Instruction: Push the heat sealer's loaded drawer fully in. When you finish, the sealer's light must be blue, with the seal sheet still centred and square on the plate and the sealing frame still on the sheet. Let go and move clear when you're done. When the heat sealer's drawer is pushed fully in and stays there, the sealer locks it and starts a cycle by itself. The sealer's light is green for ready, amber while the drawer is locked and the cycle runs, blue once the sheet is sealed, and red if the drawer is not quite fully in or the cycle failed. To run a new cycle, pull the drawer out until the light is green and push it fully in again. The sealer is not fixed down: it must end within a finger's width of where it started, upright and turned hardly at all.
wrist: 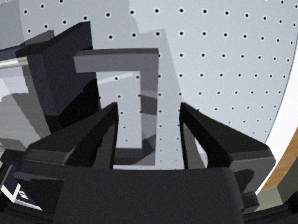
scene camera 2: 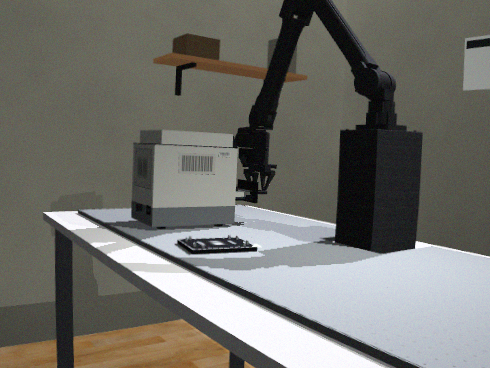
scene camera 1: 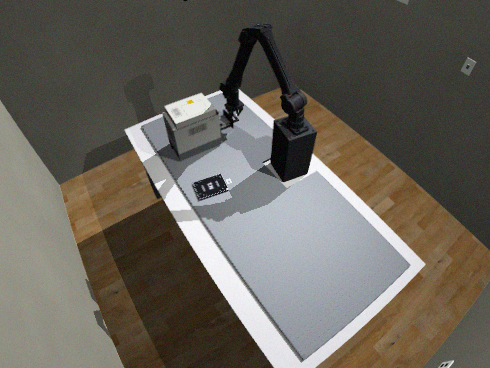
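Observation:
There's a heat sealer [scene camera 2: 187,178], and you'd also find the sealer [wrist: 63,69] from the wrist and the sealer [scene camera 1: 197,129] from the scene. The gripper [scene camera 2: 258,193] is there as well, and the wrist view shows the gripper too, that's the gripper [wrist: 148,109].

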